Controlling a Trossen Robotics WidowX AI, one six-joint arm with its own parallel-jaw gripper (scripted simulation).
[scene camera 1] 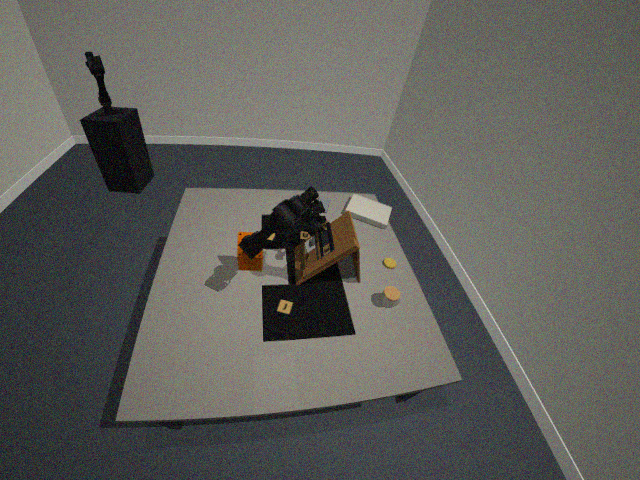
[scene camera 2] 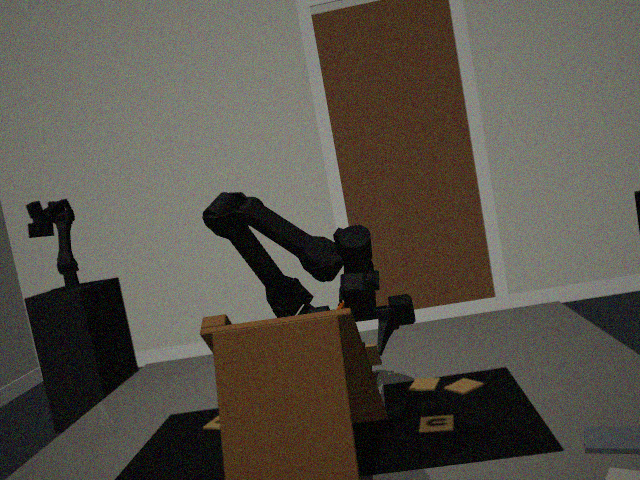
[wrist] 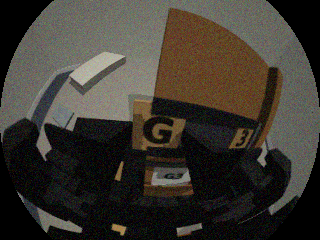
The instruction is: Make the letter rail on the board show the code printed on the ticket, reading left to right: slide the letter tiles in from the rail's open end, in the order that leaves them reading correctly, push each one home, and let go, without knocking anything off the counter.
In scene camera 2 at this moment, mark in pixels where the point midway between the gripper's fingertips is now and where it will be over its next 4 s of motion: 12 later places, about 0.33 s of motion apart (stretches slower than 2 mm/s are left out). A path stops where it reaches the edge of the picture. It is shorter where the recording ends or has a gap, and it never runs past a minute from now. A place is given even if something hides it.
My gripper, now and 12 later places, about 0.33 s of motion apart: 362, 356; 360, 356; 357, 357; 355, 357; 351, 357; 348, 358; 344, 358; 341, 359; 337, 359; 335, 360; 331, 360; 328, 361; 324, 361
